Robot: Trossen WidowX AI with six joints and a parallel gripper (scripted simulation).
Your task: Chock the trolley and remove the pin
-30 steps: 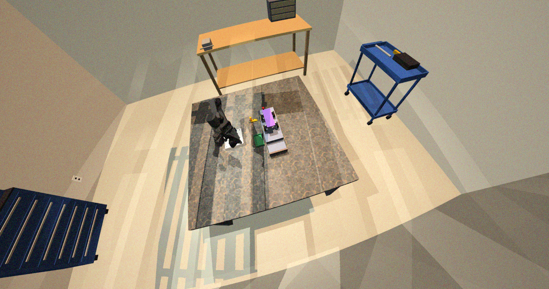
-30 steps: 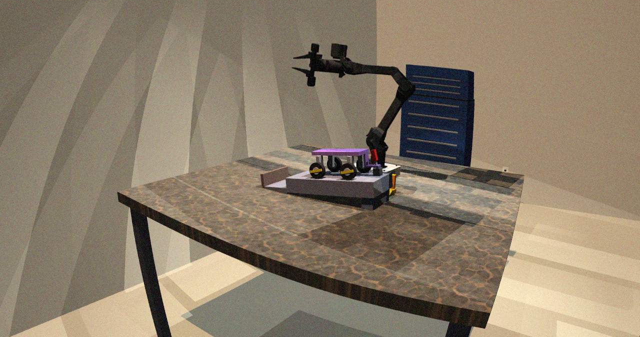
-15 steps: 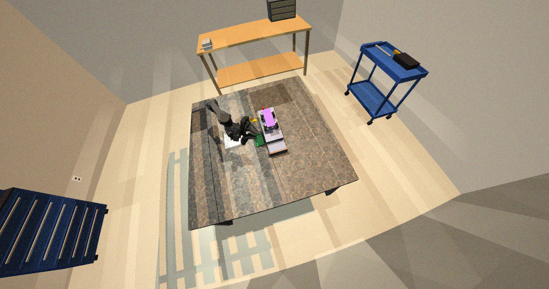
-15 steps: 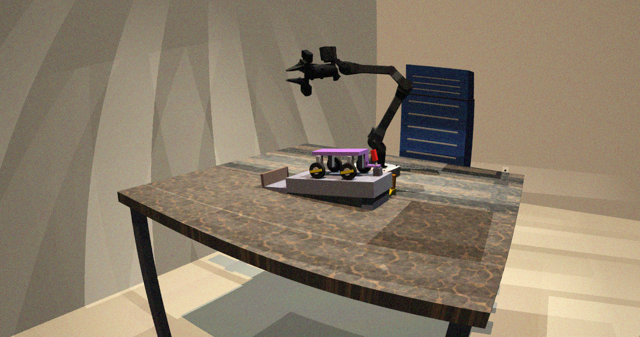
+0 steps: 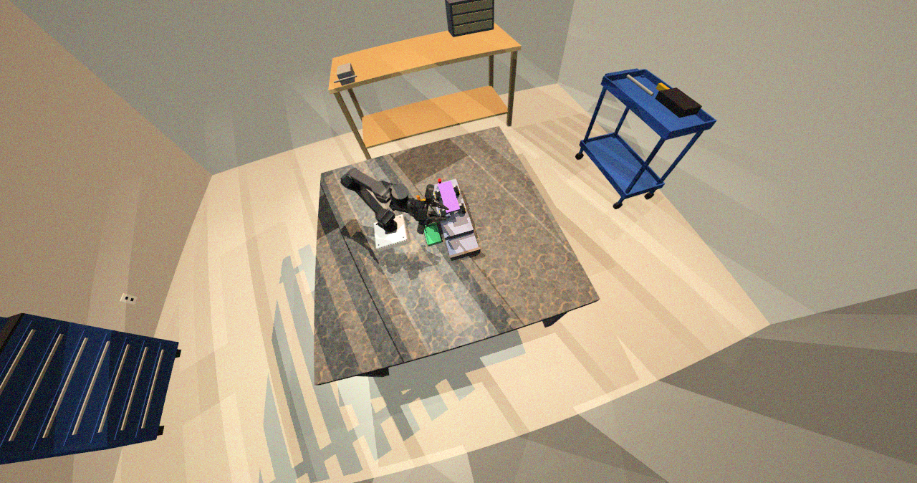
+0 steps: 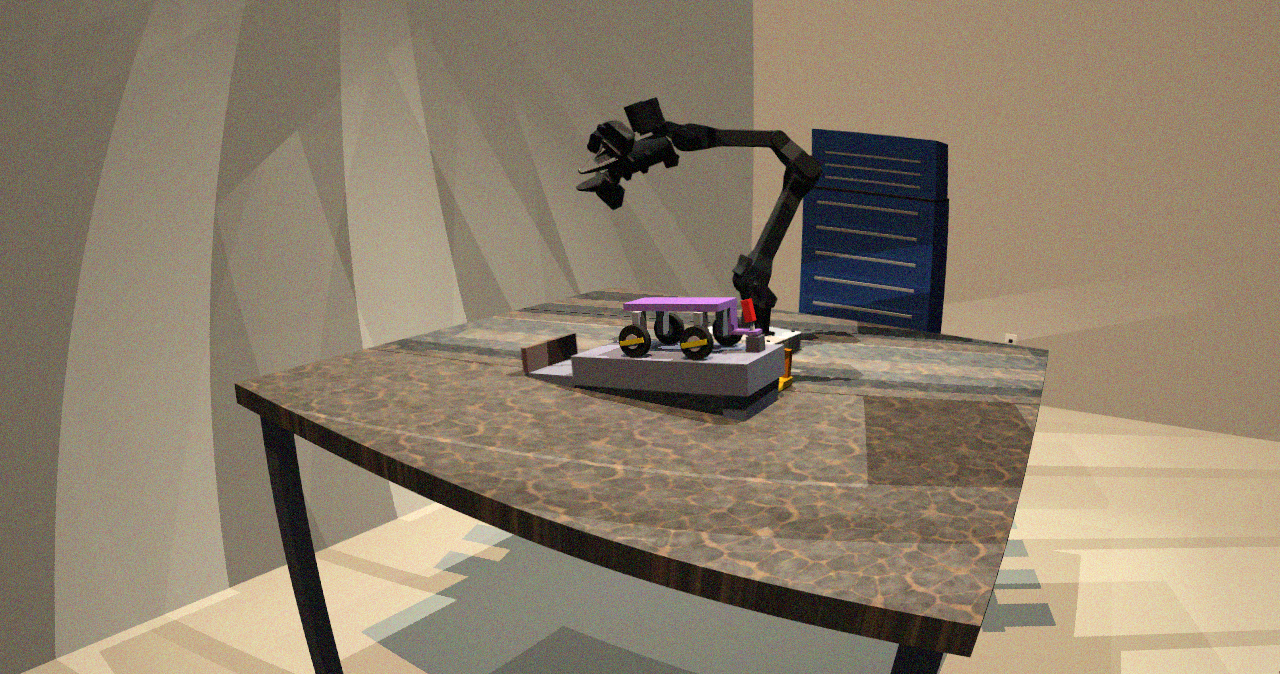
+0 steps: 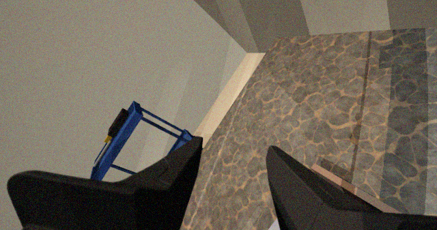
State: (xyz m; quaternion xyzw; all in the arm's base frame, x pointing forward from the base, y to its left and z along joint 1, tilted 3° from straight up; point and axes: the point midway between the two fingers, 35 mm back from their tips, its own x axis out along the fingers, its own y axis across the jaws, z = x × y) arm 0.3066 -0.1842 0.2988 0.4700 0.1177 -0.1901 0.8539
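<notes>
Now: gripper tip 140 mm past the yellow chock, 360 mm to the right of it and 330 mm above it. Round my gripper tip: brown block: 40 mm ahead, 20 mm to the right, 320 mm below; grey ramp: 10 mm ahead, 240 mm to the left, 300 mm below; trolley: 10 mm ahead, 250 mm to the left, 230 mm below.
</notes>
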